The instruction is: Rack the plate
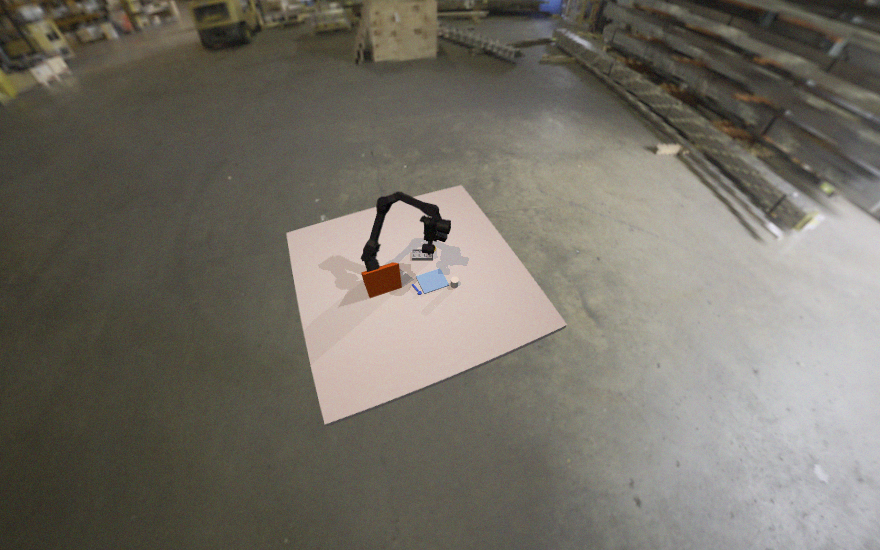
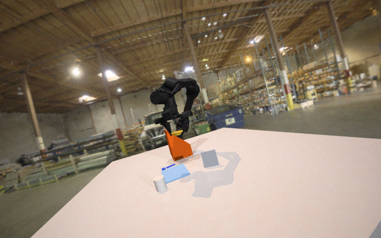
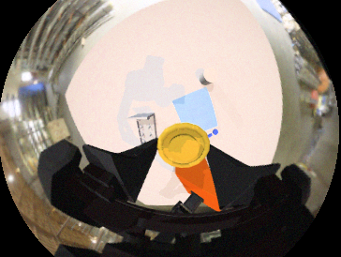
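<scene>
My gripper tip is now 10 mm past the grey dish rack, 130 mm to the right of it and 170 mm above it. Also, from my gripper tip: yellow plate: 10 mm above; then light blue pad: 70 mm to the right, 190 mm below; then white cup: 110 mm ahead, 120 mm to the right, 170 mm below.
</scene>
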